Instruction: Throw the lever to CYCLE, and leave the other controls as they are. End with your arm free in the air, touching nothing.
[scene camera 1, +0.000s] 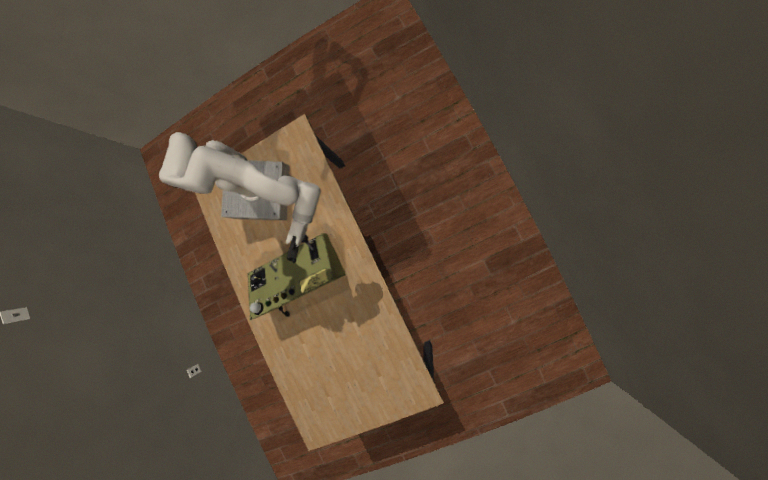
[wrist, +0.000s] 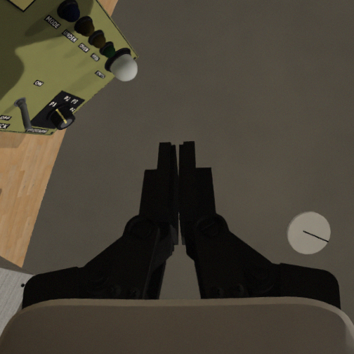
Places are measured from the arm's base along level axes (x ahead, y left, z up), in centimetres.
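Pixels of known places: gripper, fingertip midpoint: (scene camera 1: 291, 256).
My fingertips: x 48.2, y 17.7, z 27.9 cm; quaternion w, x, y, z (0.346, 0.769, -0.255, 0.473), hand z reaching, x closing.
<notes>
For each thing: its top centre in the pictures, then the offset to it from my fingertips. "*": a spot on its surface instead. Level surfaces: height alone.
- lever's black slotted housing at a spot on its surface: (scene camera 1: 314, 250) * dx -2.9, dy -2.1, dz -29.6 cm
- white dome at a spot on its surface: (scene camera 1: 256, 307) * dx +9.0, dy -38.4, dz -18.9 cm
- yellow plate at a spot on its surface: (scene camera 1: 315, 280) * dx +11.1, dy -5.8, dz -22.6 cm
- wooden table at its surface level: dz -40.0 cm
The green control panel (scene camera 1: 299, 278) (wrist: 60, 55) lies on the table. The lever's black slotted housing (scene camera 1: 314, 250) is near the panel's right end in the scene view, close beside my gripper; which end the handle stands at is too small to tell. The lever does not show in the wrist view. My gripper (scene camera 1: 291, 258) (wrist: 178, 162) is shut and empty, over the panel to the left of the lever housing in the scene view. Its fingertips show apart from the controls in the wrist view; their height over the panel is unclear in the scene view.
A toggle switch (wrist: 22, 113), a rotary selector (wrist: 62, 117) pointing near P1, a white dome (scene camera 1: 256, 307) (wrist: 124, 67) and a row of coloured lamps or buttons are on the panel. A yellow plate (scene camera 1: 315, 280) is near its edge. The wooden table (scene camera 1: 362, 362) extends beyond the panel.
</notes>
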